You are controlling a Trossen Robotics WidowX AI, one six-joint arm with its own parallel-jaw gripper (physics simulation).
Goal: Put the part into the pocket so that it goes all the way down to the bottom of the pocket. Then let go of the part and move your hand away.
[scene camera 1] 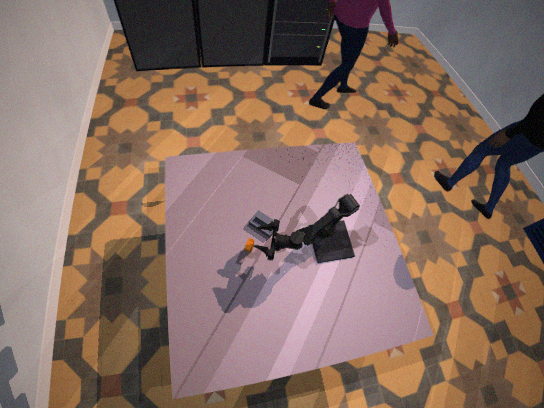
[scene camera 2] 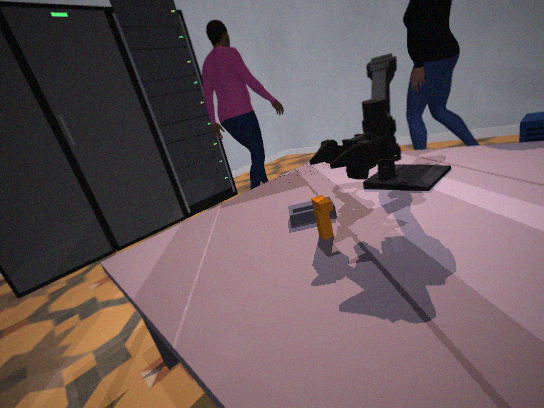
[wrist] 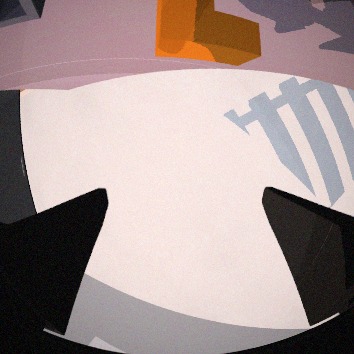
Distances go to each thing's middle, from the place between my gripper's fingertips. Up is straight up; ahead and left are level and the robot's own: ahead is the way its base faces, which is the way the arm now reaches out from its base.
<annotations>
The orange L-shaped block (wrist: 230, 39) is 14 cm below my hand and 3 cm ahead of it.
</annotations>
